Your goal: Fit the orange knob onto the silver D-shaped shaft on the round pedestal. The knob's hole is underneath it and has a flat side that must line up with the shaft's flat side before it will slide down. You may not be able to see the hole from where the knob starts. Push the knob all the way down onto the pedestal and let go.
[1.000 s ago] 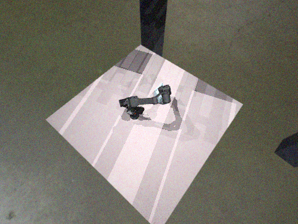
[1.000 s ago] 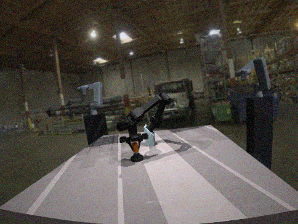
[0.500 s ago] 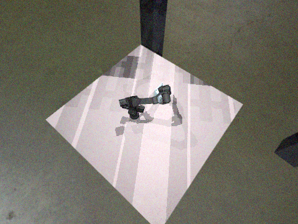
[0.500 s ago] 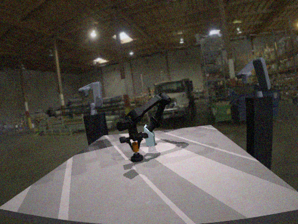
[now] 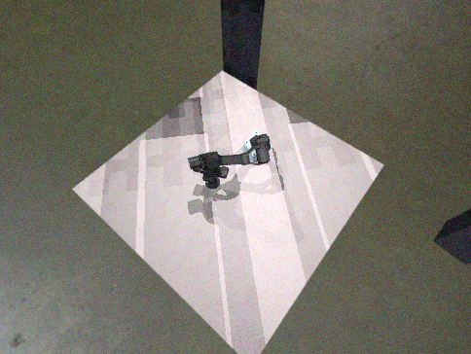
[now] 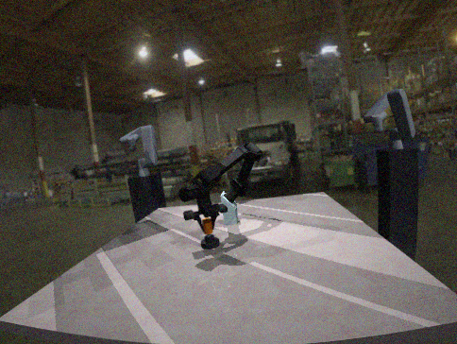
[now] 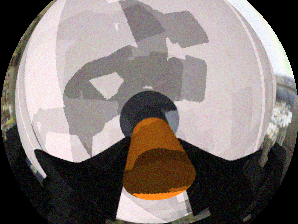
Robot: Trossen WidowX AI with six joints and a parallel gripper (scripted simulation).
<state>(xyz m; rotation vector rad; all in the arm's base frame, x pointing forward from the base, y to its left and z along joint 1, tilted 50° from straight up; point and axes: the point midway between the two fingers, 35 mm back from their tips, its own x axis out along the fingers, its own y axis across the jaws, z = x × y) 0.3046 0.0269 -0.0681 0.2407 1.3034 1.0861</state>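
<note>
My gripper tip is 30 mm below the orange knob. The rest, counted from my gripper tip: dark round pedestal 40 mm below.
</note>
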